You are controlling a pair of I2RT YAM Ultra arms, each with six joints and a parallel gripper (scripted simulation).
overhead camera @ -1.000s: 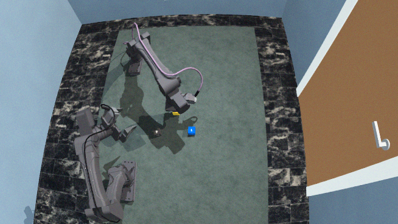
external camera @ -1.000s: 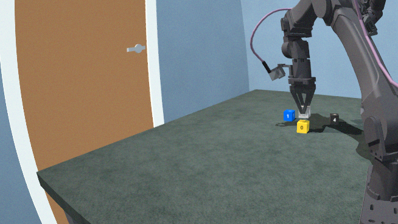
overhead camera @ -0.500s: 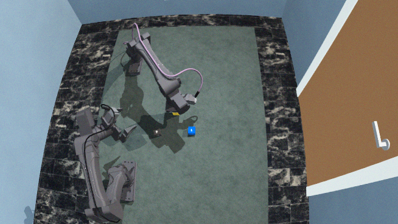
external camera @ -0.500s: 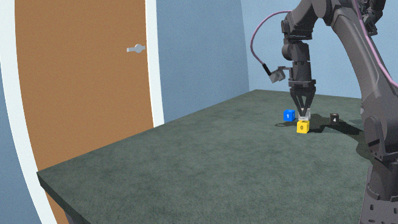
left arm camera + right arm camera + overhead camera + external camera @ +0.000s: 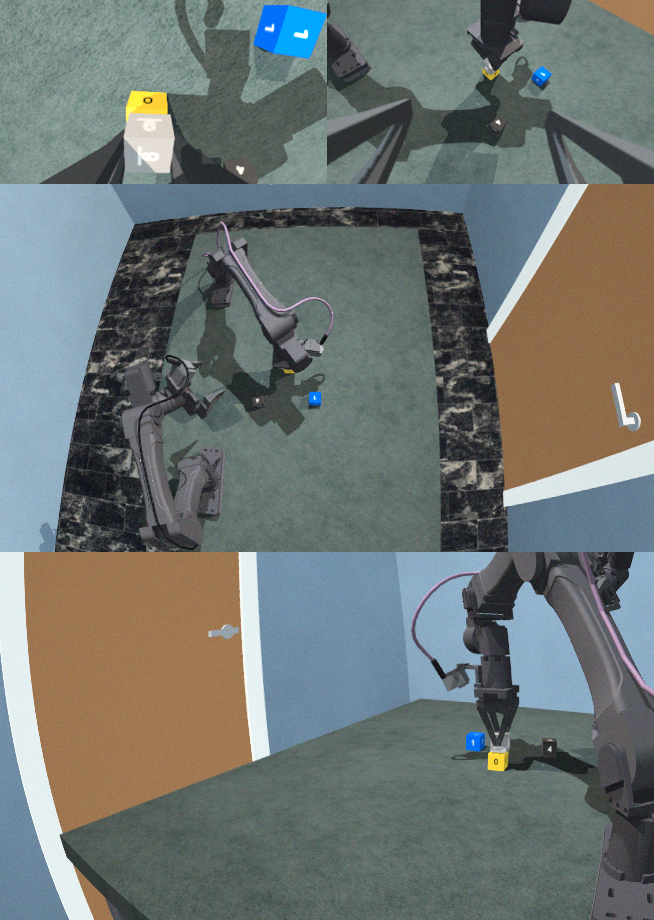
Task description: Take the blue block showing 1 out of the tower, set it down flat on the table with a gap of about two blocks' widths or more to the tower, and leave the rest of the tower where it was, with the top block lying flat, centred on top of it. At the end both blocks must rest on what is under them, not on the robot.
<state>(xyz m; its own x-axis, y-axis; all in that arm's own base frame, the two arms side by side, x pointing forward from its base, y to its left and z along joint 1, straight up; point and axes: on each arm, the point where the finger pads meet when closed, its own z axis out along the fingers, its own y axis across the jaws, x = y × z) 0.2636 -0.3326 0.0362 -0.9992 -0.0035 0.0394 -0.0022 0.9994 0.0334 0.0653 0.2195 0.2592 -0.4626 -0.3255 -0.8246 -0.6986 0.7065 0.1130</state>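
My left hand is right at the white block. Also, from my left hand: yellow block marked 0: 4 cm below; then blue block showing 1: 8 cm ahead, 10 cm to the right, 4 cm below; then small dark block showing 4: 9 cm behind, 11 cm to the right, 4 cm below.
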